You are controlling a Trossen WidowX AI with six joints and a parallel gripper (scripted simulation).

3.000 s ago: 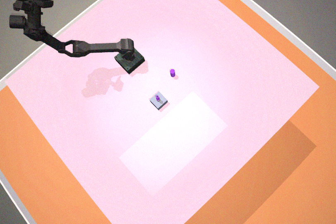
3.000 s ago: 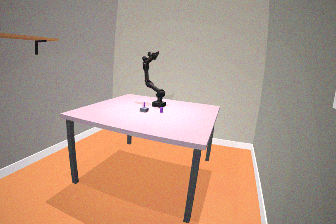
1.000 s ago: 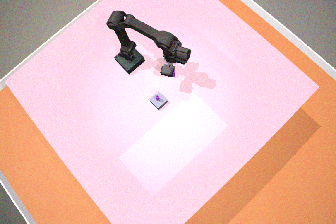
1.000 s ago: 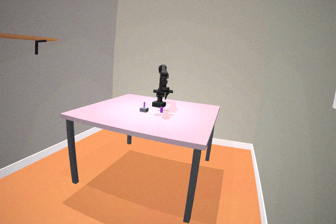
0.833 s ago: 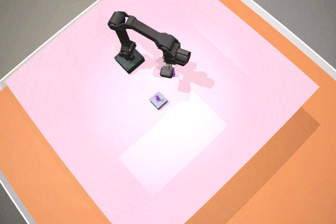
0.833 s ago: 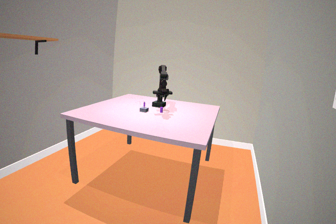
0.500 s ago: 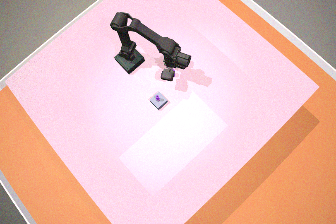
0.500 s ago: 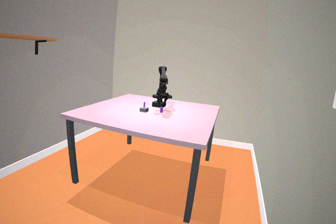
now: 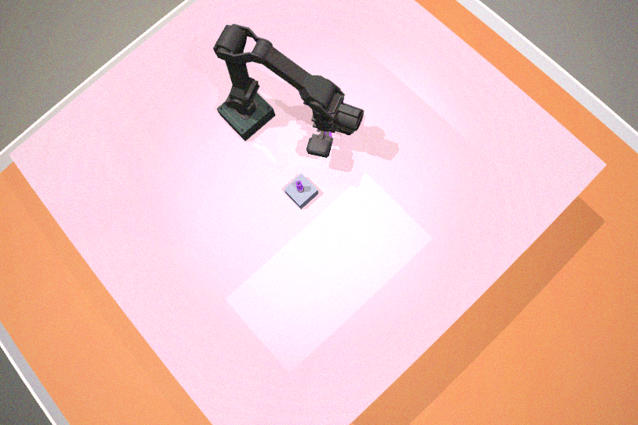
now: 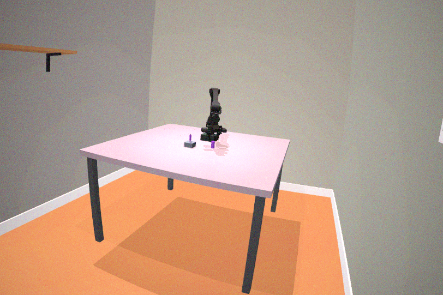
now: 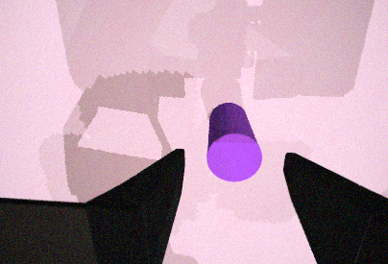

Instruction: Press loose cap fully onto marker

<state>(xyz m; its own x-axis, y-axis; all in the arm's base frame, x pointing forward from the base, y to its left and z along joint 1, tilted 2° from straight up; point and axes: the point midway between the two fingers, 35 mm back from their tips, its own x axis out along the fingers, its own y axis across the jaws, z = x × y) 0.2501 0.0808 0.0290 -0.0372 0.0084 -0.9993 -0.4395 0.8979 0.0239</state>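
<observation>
My gripper tip is now 30 mm above the purple cap. From my gripper tip the other things lie so: purple marker (170 mm to the right, 40 mm ahead, 20 mm above).
</observation>
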